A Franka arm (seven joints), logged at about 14 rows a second.
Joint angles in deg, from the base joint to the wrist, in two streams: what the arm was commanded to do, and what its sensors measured. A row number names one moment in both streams.
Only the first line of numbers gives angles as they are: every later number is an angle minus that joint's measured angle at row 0.
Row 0, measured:
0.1, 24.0, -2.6, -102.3, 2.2, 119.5, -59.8
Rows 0 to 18, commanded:
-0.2, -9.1, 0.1, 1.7, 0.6, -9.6, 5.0
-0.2, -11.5, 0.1, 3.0, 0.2, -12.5, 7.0
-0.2, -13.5, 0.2, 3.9, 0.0, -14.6, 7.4
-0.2, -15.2, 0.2, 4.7, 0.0, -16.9, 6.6
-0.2, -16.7, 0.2, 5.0, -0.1, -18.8, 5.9
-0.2, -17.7, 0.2, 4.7, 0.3, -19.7, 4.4
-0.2, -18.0, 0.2, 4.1, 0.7, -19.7, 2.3
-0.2, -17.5, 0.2, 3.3, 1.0, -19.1, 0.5
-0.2, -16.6, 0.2, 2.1, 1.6, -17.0, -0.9
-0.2, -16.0, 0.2, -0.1, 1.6, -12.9, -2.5
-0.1, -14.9, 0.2, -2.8, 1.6, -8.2, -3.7
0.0, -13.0, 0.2, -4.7, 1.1, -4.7, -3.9
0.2, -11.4, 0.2, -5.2, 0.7, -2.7, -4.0
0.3, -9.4, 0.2, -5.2, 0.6, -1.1, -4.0
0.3, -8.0, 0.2, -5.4, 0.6, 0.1, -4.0
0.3, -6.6, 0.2, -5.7, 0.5, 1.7, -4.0
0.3, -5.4, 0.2, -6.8, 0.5, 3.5, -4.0
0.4, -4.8, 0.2, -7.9, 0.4, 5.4, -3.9
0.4, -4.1, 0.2, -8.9, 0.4, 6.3, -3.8
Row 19, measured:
0.2, -4.5, 0.2, -6.9, 0.7, 4.0, -3.1
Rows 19 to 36, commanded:
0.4, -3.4, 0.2, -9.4, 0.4, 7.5, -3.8
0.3, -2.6, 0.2, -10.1, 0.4, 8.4, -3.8
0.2, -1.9, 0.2, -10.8, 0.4, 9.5, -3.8
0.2, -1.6, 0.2, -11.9, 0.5, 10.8, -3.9
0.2, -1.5, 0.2, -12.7, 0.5, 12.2, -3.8
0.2, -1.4, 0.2, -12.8, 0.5, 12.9, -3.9
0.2, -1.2, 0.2, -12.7, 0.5, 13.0, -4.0
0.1, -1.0, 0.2, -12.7, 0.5, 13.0, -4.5
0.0, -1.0, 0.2, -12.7, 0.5, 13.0, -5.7
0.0, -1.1, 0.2, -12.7, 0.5, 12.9, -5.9
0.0, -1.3, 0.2, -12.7, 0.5, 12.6, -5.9
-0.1, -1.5, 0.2, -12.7, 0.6, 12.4, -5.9
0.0, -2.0, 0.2, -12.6, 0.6, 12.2, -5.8
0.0, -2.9, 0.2, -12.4, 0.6, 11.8, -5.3
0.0, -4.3, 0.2, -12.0, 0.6, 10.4, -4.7
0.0, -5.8, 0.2, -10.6, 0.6, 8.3, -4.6
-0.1, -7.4, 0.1, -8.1, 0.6, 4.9, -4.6
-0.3, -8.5, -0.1, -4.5, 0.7, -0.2, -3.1
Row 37, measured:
0.2, -4.4, 0.1, -9.1, 0.7, 7.7, -4.4
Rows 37 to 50, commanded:
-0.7, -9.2, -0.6, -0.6, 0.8, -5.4, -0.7
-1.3, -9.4, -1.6, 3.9, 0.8, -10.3, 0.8
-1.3, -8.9, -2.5, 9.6, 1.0, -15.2, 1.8
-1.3, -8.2, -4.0, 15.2, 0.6, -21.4, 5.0
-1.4, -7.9, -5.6, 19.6, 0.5, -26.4, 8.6
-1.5, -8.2, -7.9, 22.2, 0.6, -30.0, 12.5
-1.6, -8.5, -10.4, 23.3, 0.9, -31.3, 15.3
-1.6, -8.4, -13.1, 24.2, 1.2, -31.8, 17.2
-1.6, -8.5, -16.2, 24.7, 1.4, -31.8, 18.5
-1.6, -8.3, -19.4, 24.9, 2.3, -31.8, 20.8
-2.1, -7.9, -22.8, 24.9, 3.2, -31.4, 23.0
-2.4, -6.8, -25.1, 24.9, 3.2, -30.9, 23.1
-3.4, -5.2, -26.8, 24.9, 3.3, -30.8, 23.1
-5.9, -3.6, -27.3, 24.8, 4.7, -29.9, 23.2
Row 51, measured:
-3.1, -7.9, -25.7, 22.5, 2.4, -30.2, 21.4
